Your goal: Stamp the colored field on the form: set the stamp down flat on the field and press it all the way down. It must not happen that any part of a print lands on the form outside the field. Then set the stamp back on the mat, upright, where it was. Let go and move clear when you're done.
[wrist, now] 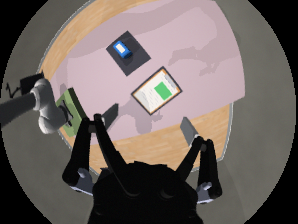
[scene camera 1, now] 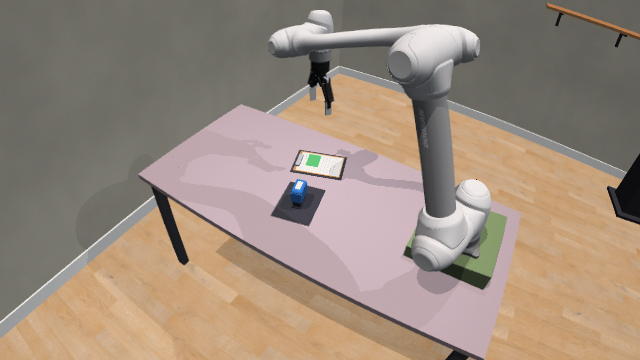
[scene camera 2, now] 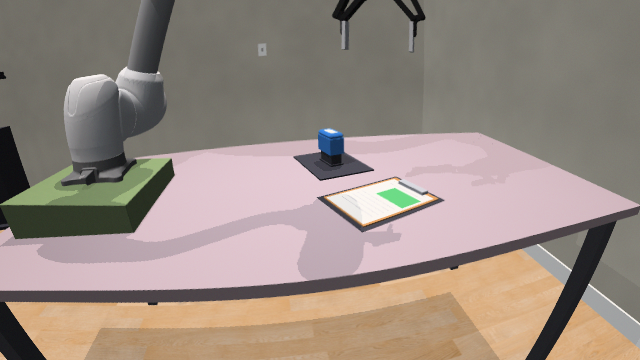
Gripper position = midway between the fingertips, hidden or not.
Observation:
In view: my gripper (scene camera 1: 320, 107), a blue stamp (scene camera 2: 331, 143) and a clipboard (scene camera 2: 368, 206).
My gripper also shows in the wrist view (wrist: 150, 116). The clipboard shows as well in the wrist view (wrist: 160, 88) and in scene camera 1 (scene camera 1: 309, 163).

